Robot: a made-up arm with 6 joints. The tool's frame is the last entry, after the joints.
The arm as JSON. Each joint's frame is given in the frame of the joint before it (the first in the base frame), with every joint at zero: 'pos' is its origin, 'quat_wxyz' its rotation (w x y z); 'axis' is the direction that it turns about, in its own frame. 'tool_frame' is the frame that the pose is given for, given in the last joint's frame.
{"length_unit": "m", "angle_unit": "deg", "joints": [
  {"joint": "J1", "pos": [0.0, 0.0, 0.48], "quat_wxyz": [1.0, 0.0, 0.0, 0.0], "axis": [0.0, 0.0, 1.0]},
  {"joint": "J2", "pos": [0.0, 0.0, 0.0], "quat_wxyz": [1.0, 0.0, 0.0, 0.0], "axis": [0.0, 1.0, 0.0]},
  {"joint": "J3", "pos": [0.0, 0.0, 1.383], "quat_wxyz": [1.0, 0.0, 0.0, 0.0], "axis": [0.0, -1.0, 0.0]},
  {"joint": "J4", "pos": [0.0, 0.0, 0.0], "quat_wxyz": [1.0, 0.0, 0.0, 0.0], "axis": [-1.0, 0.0, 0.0]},
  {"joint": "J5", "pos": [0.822, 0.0, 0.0], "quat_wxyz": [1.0, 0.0, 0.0, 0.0], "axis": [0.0, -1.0, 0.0]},
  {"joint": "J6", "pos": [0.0, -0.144, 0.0], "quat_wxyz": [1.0, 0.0, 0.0, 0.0], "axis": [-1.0, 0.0, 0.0]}
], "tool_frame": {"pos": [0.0, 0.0, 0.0], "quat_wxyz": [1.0, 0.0, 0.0, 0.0]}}
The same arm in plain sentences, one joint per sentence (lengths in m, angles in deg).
The arm has six revolute joints in a row. What follows holds with every joint at zero, and every direction is one of the base frame's.
The first joint lies 0.48 m along +z from the base frame's origin and turns about +z.
The second joint lies at the same point as the first joint and turns about +y.
The third joint lies 1.383 m along +z from the second joint and turns about -y.
The fourth joint lies at the same point as the third joint and turns about -x.
The fifth joint lies 0.822 m along +x from the fourth joint and turns about -y.
The sixth joint lies 0.144 m along -y from the fifth joint and turns about -x.
The tool frame, which is the frame that the pose is given for, lies at the same point as the sixth joint; its axes are parallel to the base frame's.

